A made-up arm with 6 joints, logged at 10 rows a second.
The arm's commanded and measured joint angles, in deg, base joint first. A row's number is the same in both.
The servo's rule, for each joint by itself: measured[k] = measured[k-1] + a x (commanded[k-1-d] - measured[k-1]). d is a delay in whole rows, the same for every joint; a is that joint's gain. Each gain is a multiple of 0.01, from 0.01 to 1. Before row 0 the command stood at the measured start. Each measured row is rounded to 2 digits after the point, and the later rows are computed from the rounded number. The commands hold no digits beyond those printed.
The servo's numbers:
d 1
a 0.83 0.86 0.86 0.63 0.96 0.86
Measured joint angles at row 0:
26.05, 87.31, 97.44, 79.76, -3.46, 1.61
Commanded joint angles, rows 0 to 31:
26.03, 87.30, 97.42, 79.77, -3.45, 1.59
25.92, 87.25, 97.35, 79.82, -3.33, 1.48
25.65, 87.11, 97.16, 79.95, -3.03, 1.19
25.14, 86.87, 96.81, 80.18, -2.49, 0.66
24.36, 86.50, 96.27, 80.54, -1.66, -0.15
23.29, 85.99, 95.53, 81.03, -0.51, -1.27
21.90, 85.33, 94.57, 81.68, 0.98, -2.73
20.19, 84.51, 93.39, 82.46, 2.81, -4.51
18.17, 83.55, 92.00, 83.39, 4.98, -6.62
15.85, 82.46, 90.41, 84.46, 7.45, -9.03
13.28, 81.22, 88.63, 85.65, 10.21, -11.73
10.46, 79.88, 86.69, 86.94, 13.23, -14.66
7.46, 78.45, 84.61, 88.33, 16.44, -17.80
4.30, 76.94, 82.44, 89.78, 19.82, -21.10
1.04, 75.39, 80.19, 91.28, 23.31, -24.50
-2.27, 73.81, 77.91, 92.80, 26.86, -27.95
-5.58, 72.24, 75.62, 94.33, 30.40, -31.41
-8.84, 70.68, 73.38, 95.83, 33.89, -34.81
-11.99, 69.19, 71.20, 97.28, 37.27, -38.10
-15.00, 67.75, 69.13, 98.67, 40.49, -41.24
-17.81, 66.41, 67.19, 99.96, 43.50, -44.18
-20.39, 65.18, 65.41, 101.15, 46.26, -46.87
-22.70, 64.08, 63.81, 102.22, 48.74, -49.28
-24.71, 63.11, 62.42, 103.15, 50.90, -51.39
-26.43, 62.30, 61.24, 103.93, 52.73, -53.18
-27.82, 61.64, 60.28, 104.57, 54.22, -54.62
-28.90, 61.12, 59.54, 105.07, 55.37, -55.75
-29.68, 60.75, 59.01, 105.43, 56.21, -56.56
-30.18, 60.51, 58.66, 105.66, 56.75, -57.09
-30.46, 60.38, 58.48, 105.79, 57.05, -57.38
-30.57, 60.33, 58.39, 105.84, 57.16, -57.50
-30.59, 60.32, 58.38, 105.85, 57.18, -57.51
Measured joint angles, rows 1 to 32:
26.05, 87.31, 97.44, 79.76, -3.46, 1.61
26.03, 87.30, 97.42, 79.77, -3.45, 1.59
25.94, 87.26, 97.36, 79.80, -3.33, 1.50
25.70, 87.13, 97.19, 79.89, -3.04, 1.23
25.24, 86.91, 96.86, 80.07, -2.51, 0.74
24.51, 86.56, 96.35, 80.37, -1.69, -0.03
23.50, 86.07, 95.64, 80.79, -0.56, -1.10
22.17, 85.43, 94.72, 81.35, 0.92, -2.50
20.53, 84.64, 93.58, 82.05, 2.73, -4.23
18.57, 83.70, 92.22, 82.89, 4.89, -6.29
16.31, 82.63, 90.66, 83.88, 7.35, -8.65
13.80, 81.42, 88.91, 85.00, 10.10, -11.30
11.03, 80.10, 87.00, 86.22, 13.10, -14.19
8.07, 78.68, 84.94, 87.55, 16.31, -17.29
4.94, 77.18, 82.79, 88.95, 19.68, -20.57
1.70, 75.64, 80.55, 90.42, 23.16, -23.95
-1.60, 74.07, 78.28, 91.92, 26.71, -27.39
-4.90, 72.50, 75.99, 93.44, 30.25, -30.85
-8.17, 70.93, 73.75, 94.95, 33.74, -34.26
-11.34, 69.43, 71.56, 96.42, 37.13, -37.56
-14.38, 67.99, 69.47, 97.84, 40.36, -40.72
-17.23, 66.63, 67.51, 99.18, 43.37, -43.70
-19.85, 65.38, 65.70, 100.42, 46.14, -46.43
-22.22, 64.26, 64.07, 101.55, 48.64, -48.88
-24.29, 63.27, 62.65, 102.56, 50.81, -51.04
-26.07, 62.44, 61.44, 103.42, 52.65, -52.88
-27.52, 61.75, 60.44, 104.14, 54.16, -54.38
-28.67, 61.21, 59.67, 104.73, 55.32, -55.56
-29.51, 60.81, 59.10, 105.17, 56.17, -56.42
-30.07, 60.55, 58.72, 105.48, 56.73, -57.00
-30.39, 60.40, 58.51, 105.68, 57.04, -57.33
-30.54, 60.34, 58.41, 105.78, 57.16, -57.48

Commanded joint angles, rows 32 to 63:
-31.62, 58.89, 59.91, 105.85, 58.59, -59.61
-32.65, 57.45, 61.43, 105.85, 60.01, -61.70
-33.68, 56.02, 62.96, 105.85, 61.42, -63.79
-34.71, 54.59, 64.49, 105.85, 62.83, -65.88
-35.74, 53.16, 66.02, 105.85, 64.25, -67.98
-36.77, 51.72, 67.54, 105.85, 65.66, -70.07
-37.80, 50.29, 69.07, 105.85, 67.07, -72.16
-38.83, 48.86, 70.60, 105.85, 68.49, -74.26
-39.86, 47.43, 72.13, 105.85, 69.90, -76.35
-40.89, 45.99, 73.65, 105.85, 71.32, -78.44
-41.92, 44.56, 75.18, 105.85, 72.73, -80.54
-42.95, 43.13, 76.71, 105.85, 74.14, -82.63
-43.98, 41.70, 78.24, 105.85, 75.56, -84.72
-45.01, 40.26, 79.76, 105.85, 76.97, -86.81
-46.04, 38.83, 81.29, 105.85, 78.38, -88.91
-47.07, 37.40, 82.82, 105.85, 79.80, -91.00
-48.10, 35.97, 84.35, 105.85, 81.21, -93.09
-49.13, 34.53, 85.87, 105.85, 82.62, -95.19
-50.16, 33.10, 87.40, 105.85, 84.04, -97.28
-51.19, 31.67, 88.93, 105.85, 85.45, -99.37
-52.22, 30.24, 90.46, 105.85, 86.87, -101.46
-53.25, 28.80, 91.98, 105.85, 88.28, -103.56
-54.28, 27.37, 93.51, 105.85, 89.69, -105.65
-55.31, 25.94, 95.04, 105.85, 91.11, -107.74
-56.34, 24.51, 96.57, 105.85, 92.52, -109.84
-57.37, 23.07, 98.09, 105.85, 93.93, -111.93
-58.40, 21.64, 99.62, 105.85, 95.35, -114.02
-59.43, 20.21, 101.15, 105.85, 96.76, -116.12
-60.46, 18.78, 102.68, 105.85, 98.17, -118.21
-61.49, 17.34, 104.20, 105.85, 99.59, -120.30
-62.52, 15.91, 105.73, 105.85, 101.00, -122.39
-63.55, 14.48, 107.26, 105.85, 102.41, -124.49
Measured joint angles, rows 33 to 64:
-30.58, 60.32, 58.38, 105.82, 57.18, -57.51
-31.44, 59.09, 59.70, 105.84, 58.53, -59.32
-32.44, 57.68, 61.19, 105.85, 59.95, -61.37
-33.47, 56.25, 62.71, 105.85, 61.36, -63.45
-34.50, 54.82, 64.24, 105.85, 62.77, -65.54
-35.53, 53.39, 65.77, 105.85, 64.19, -67.64
-36.56, 51.95, 67.29, 105.85, 65.60, -69.73
-37.59, 50.52, 68.82, 105.85, 67.01, -71.82
-38.62, 49.09, 70.35, 105.85, 68.43, -73.92
-39.65, 47.66, 71.88, 105.85, 69.84, -76.01
-40.68, 46.22, 73.40, 105.85, 71.26, -78.10
-41.71, 44.79, 74.93, 105.85, 72.67, -80.20
-42.74, 43.36, 76.46, 105.85, 74.08, -82.29
-43.77, 41.93, 77.99, 105.85, 75.50, -84.38
-44.80, 40.49, 79.51, 105.85, 76.91, -86.47
-45.83, 39.06, 81.04, 105.85, 78.32, -88.57
-46.86, 37.63, 82.57, 105.85, 79.74, -90.66
-47.89, 36.20, 84.10, 105.85, 81.15, -92.75
-48.92, 34.76, 85.62, 105.85, 82.56, -94.85
-49.95, 33.33, 87.15, 105.85, 83.98, -96.94
-50.98, 31.90, 88.68, 105.85, 85.39, -99.03
-52.01, 30.47, 90.21, 105.85, 86.81, -101.12
-53.04, 29.03, 91.73, 105.85, 88.22, -103.22
-54.07, 27.60, 93.26, 105.85, 89.63, -105.31
-55.10, 26.17, 94.79, 105.85, 91.05, -107.40
-56.13, 24.74, 96.32, 105.85, 92.46, -109.50
-57.16, 23.30, 97.84, 105.85, 93.87, -111.59
-58.19, 21.87, 99.37, 105.85, 95.29, -113.68
-59.22, 20.44, 100.90, 105.85, 96.70, -115.78
-60.25, 19.01, 102.43, 105.85, 98.11, -117.87
-61.28, 17.57, 103.95, 105.85, 99.53, -119.96
-62.31, 16.14, 105.48, 105.85, 100.94, -122.05

